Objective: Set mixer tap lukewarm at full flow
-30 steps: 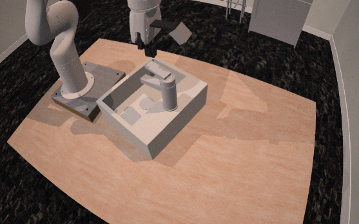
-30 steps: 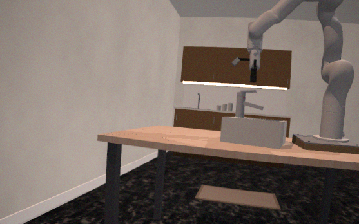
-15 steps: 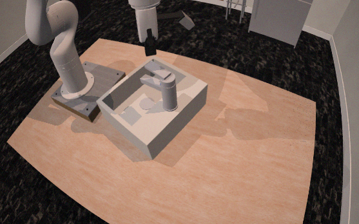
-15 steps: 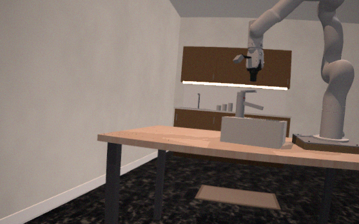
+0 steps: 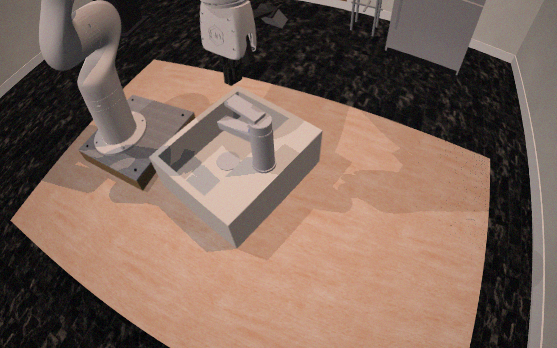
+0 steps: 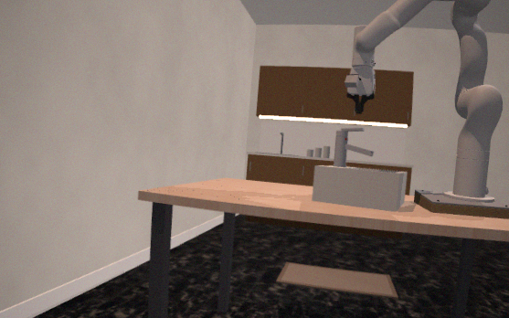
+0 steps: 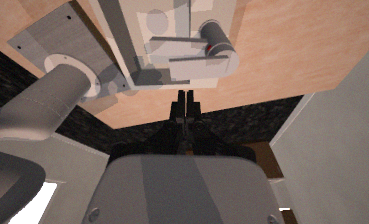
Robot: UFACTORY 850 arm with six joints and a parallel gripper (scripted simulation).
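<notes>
The flat lever is 20 mm ahead of my hand, 10 mm to the right of it and 80 mm below it. The rest, counted from my hand: grey mixer tap 40 mm ahead, 20 mm to the right, 130 mm below; then grey sink basin 50 mm behind, 20 mm to the left, 320 mm below.
</notes>
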